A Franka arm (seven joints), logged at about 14 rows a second.
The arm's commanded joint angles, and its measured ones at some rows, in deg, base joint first. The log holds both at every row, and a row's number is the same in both.
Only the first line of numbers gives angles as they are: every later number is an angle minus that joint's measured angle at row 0.
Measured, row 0:
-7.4 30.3 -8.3 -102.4 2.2 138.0 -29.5
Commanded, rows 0 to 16:
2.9 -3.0 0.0 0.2 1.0 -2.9 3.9
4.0 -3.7 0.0 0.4 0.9 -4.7 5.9
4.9 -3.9 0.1 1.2 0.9 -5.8 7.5
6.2 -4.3 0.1 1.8 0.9 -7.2 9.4
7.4 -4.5 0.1 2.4 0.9 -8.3 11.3
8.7 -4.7 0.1 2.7 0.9 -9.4 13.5
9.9 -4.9 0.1 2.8 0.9 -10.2 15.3
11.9 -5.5 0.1 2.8 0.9 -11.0 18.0
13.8 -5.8 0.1 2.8 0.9 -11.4 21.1
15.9 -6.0 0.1 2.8 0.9 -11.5 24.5
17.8 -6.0 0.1 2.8 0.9 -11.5 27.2
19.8 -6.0 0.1 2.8 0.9 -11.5 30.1
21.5 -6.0 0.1 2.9 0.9 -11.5 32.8
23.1 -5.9 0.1 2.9 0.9 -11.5 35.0
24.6 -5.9 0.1 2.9 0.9 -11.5 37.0
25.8 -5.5 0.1 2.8 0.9 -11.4 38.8
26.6 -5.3 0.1 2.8 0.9 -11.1 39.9
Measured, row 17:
24.9 -5.0 0.8 2.8 0.1 -10.4 36.9
